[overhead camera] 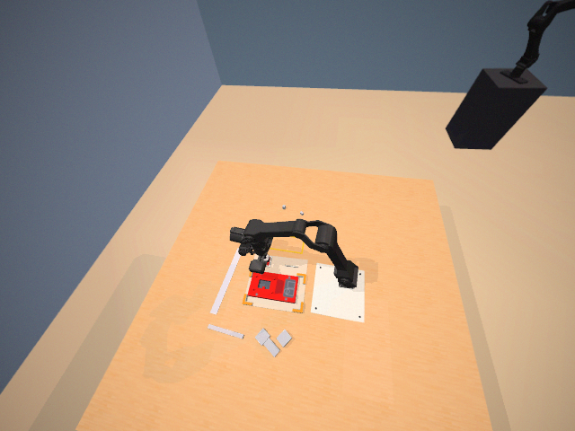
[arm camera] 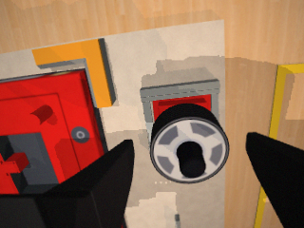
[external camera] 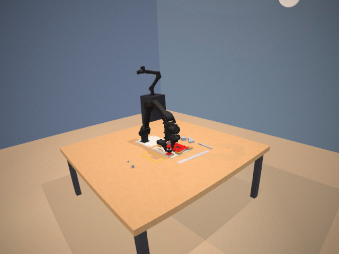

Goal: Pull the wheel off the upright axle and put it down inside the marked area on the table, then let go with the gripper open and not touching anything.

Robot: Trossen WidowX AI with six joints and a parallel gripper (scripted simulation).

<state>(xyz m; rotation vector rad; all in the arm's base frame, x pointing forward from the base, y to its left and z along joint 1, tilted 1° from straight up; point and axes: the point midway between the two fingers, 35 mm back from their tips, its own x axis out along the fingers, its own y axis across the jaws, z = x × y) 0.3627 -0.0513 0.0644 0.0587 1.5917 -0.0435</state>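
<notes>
My gripper tip is right at the wheel.
</notes>
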